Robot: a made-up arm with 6 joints.
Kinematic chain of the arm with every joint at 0, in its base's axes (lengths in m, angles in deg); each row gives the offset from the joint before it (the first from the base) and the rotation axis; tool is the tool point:
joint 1: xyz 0 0 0.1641 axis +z
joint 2: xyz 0 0.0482 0 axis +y
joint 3: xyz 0 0 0.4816 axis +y
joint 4: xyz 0 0 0.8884 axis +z
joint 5: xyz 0 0 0 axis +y
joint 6: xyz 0 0 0.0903 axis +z
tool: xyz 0 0 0
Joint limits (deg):
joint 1: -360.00..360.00
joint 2: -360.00..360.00
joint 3: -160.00..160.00
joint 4: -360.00..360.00
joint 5: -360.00..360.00
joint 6: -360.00..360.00
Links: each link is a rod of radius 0.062 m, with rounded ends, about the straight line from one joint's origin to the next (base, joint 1, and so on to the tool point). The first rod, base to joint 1, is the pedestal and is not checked.
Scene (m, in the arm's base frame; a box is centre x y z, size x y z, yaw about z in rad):
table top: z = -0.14
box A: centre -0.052 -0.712 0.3 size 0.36 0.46 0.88 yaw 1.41
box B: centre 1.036 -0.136 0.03 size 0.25 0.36 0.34 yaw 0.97
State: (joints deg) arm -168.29 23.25 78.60 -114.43 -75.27 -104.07
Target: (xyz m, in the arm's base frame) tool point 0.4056 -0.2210 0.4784
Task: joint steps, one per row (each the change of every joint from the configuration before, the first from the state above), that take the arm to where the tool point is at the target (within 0.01 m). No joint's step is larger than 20 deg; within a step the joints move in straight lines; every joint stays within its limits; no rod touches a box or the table.
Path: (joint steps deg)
1: 17.37 -9.56 -17.19 0.43 -3.06 0.40
2: 17.38 -9.56 -17.18 0.43 -3.07 0.41
3: 17.37 -9.57 -17.19 0.43 -3.06 0.40
4: 17.37 -9.56 -17.19 0.43 -3.07 0.41
5: 17.37 -9.56 -17.18 0.44 -3.06 0.40
6: 4.61 -4.37 18.74 -0.16 -2.11 -0.25
7: 4.61 -4.37 18.74 -0.15 -2.11 -0.25
8: 4.60 -4.38 18.74 -0.15 -2.11 -0.26
9: 4.61 -4.37 18.74 -0.15 -2.11 -0.25
10: 4.61 -4.37 18.74 -0.15 -2.10 -0.25
11: 4.61 -4.37 18.74 -0.15 -2.11 -0.25
12: 4.60 -4.37 18.73 -0.16 -2.11 -0.26
13: 4.61 -4.37 18.74 -0.15 -2.11 -0.25

